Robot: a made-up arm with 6 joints. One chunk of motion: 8 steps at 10 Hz.
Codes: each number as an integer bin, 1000 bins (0 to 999) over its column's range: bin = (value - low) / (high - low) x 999, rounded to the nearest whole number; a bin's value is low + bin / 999 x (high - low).
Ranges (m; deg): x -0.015..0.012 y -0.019..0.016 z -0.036..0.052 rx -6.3..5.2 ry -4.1..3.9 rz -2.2..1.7
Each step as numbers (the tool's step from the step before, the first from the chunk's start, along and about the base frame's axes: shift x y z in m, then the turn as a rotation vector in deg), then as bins.
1 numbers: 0.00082 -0.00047 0.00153 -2.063 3.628 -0.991
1 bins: 585 529 426 368 965 310
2 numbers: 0.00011 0.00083 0.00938 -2.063 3.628 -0.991
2 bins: 559 566 515 368 965 310
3 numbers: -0.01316 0.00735 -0.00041 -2.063 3.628 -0.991
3 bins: 68 752 404 368 965 310
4 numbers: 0.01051 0.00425 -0.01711 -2.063 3.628 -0.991
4 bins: 944 664 214 368 965 310
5 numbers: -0.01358 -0.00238 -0.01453 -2.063 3.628 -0.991
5 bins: 53 474 244 368 965 310
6 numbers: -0.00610 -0.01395 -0.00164 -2.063 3.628 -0.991
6 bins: 329 144 390 368 965 310
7 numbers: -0.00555 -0.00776 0.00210 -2.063 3.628 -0.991
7 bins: 350 321 433 368 965 310
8 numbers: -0.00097 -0.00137 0.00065 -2.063 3.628 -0.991
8 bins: 519 503 416 368 965 310
